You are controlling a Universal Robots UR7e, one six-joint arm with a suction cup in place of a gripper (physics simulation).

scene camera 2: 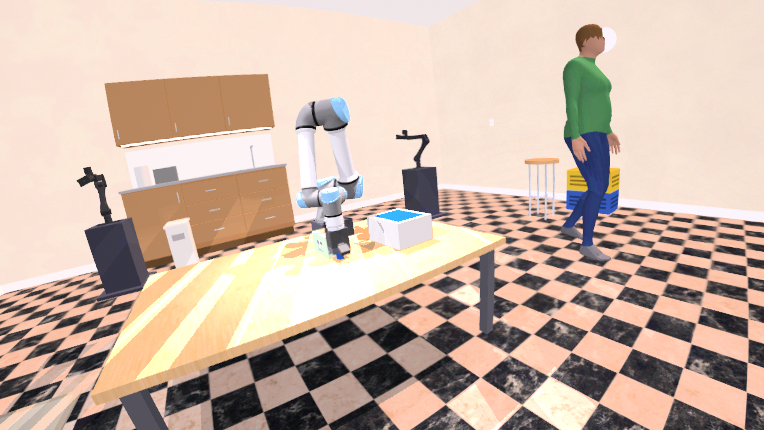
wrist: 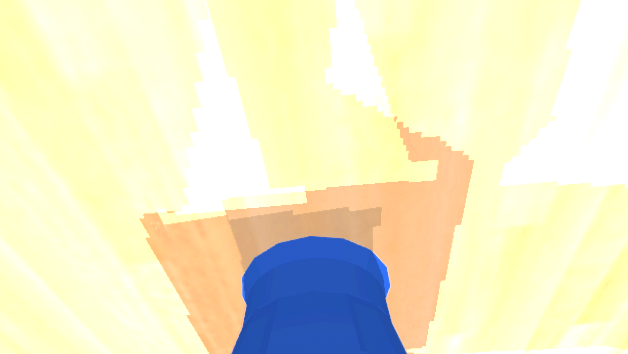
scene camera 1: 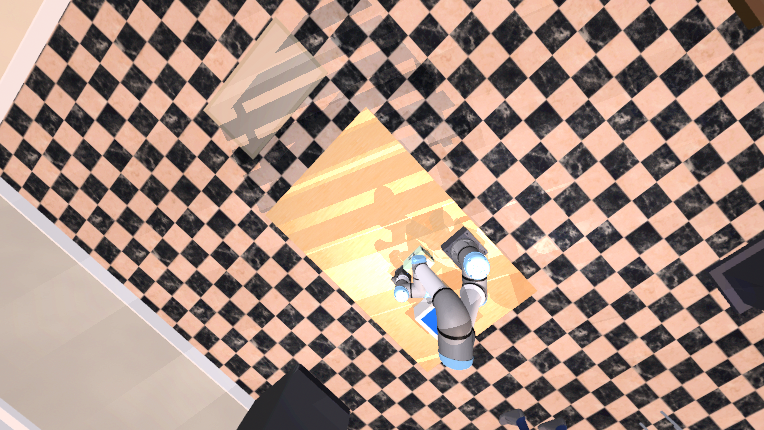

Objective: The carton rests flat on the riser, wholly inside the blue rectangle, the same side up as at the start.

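Pixels of known places: hand at its tool point: (wrist: 307, 264); arm's base at its link origin: (scene camera 1: 464, 251).
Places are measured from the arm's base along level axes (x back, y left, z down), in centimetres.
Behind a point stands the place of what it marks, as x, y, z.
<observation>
The carton (scene camera 1: 410, 261) @[-26.6, -14.7, -0.4] (scene camera 2: 320, 243) @[-26.2, -15.0, 3.5] is a pale green box with dark marks. It stands on the wooden table, partly hidden by the arm, and does not show in the wrist view. My gripper (scene camera 1: 399, 276) @[-35.7, -9.9, 10.3] (scene camera 2: 339, 256) (wrist: 316, 250), a black tool with a blue suction cup, is low over the table in front of the carton. No object shows on the cup; whether it touches the table or carton is unclear. The riser (scene camera 1: 421, 309) @[-41.6, 12.9, 0.7] (scene camera 2: 411, 235) @[-47.1, 20.4, 4.2] is a white block right of the carton in scene camera 2. The blue rectangle (scene camera 1: 429, 320) @[-41.4, 19.4, -2.8] (scene camera 2: 396, 215) @[-34.1, 21.8, -2.8] is on its top, partly covered by the arm in scene camera 1.
The table (scene camera 1: 342, 176) @[-24.9, -77.1, 9.2] (scene camera 2: 256, 299) @[-51.5, -48.5, 9.2] carries bright sun stripes and shadows. The arm's base (scene camera 1: 464, 243) @[3.0, -5.7, -5.4] stands behind the carton. A person in green (scene camera 2: 587, 96) stands beyond the table, near a stool (scene camera 2: 541, 160) and stacked crates (scene camera 2: 576, 201). Two dark pedestals (scene camera 2: 116, 256) (scene camera 2: 420, 189) bear small black arms.
</observation>
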